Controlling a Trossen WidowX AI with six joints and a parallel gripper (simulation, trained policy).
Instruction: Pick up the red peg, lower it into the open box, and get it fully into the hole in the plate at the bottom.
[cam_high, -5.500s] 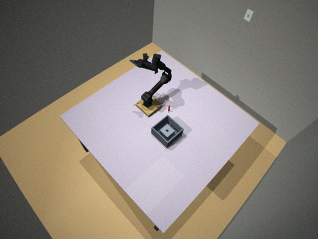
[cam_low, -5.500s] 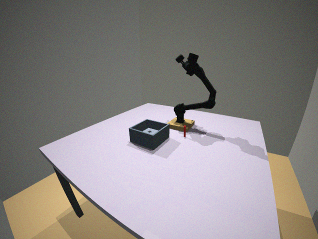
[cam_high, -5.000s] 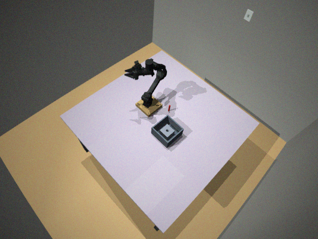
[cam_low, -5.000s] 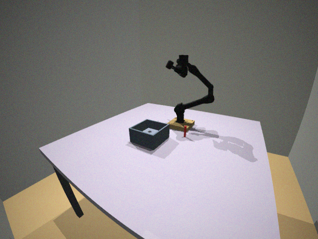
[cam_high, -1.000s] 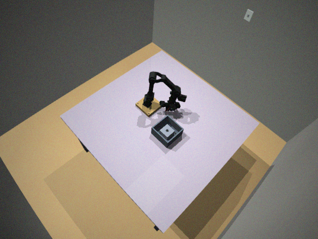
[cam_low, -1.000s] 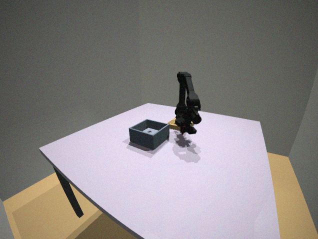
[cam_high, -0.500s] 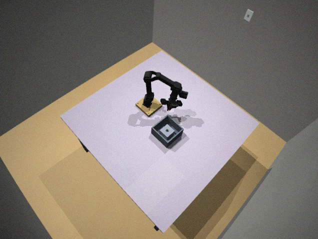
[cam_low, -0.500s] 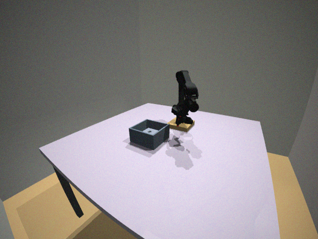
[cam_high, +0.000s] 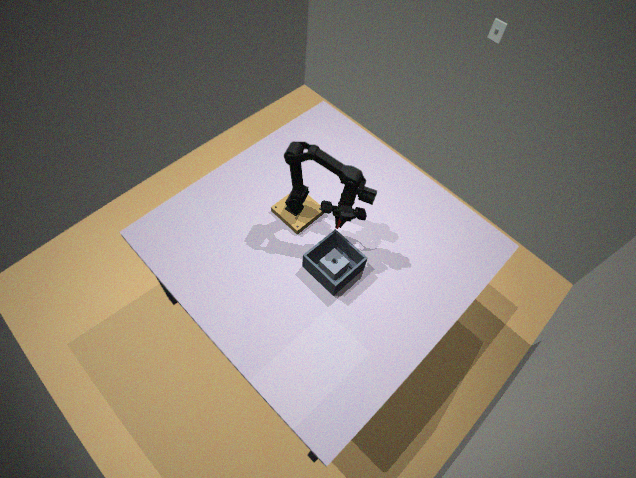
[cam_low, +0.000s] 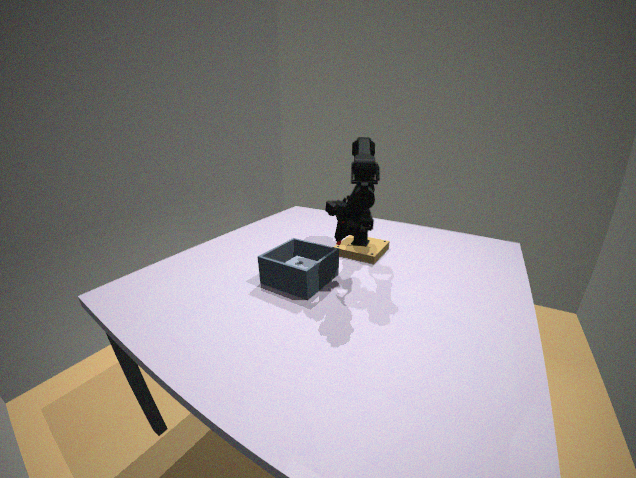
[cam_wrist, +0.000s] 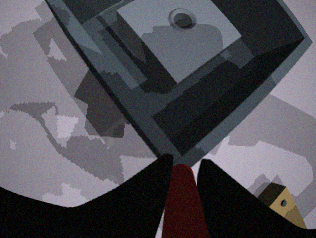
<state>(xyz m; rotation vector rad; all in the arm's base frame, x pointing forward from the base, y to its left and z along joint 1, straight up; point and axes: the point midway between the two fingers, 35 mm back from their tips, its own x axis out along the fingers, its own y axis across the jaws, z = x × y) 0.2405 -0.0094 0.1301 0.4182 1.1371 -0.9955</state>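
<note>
My gripper tip is 100 mm to the left of the grey plate, 90 mm above it and 60 mm short of it. Also, from my gripper tip: dark grey box (110 mm below, 100 mm to the right, 60 mm ahead); then red peg (20 mm to the left, 20 mm above).
</note>
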